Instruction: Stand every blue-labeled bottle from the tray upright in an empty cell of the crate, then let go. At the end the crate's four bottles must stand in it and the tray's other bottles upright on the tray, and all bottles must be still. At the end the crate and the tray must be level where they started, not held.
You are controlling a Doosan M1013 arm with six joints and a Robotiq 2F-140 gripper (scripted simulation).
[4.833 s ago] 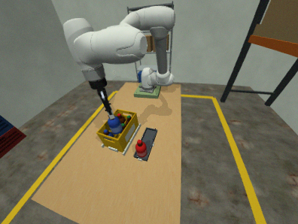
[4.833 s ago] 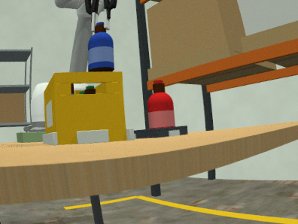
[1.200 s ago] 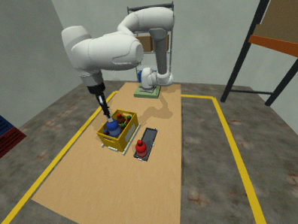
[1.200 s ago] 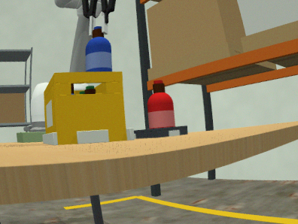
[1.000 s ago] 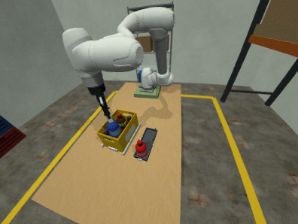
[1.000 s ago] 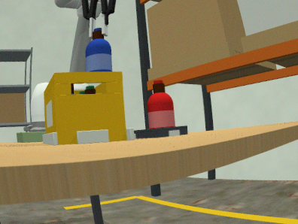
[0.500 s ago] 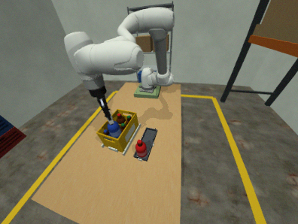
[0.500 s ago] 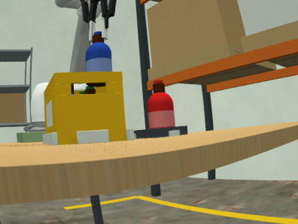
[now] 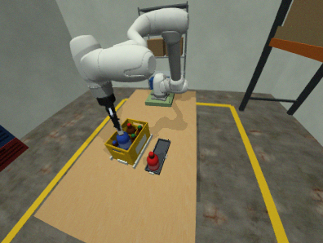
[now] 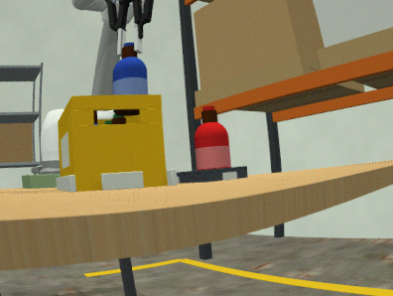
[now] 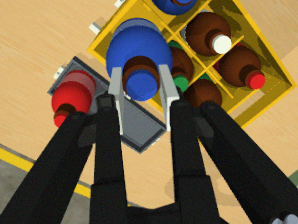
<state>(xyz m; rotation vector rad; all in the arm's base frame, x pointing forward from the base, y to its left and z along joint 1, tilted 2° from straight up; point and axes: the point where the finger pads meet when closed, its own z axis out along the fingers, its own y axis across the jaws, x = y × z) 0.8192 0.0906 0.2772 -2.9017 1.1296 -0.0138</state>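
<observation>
Now: hand 9 cm past the yellow crate, 5 cm to the left of it and 23 cm above it. Round my hand: red-labeled bottle (18 cm to the left, 23 cm below); dark tray (9 cm behind, 18 cm to the left, 30 cm below).
</observation>
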